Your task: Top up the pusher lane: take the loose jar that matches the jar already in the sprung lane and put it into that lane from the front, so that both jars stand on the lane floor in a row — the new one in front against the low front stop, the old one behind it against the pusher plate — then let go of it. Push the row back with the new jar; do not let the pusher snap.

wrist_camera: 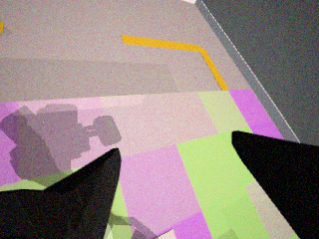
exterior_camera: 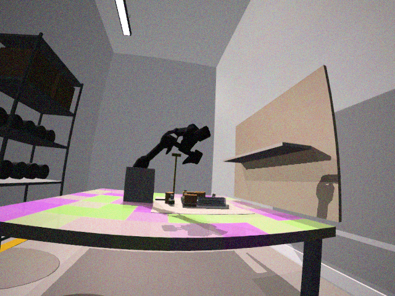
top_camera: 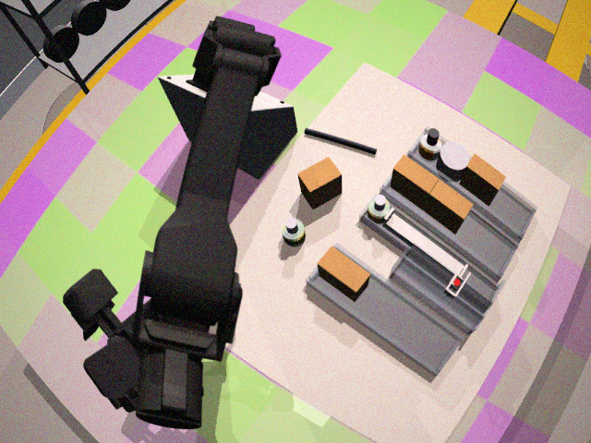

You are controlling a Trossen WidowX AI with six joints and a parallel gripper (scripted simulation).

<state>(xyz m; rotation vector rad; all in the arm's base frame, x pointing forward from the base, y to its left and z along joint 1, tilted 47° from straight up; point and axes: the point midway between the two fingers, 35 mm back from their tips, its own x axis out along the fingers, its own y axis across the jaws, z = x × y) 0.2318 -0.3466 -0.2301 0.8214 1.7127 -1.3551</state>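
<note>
Right now my gripper tip is 53 cm to the right of the dark rod, 25 cm above it and 2 cm past it. From my gripper tip the other things lie so: red marker 40 cm to the left, 29 cm ahead, 18 cm below.
</note>
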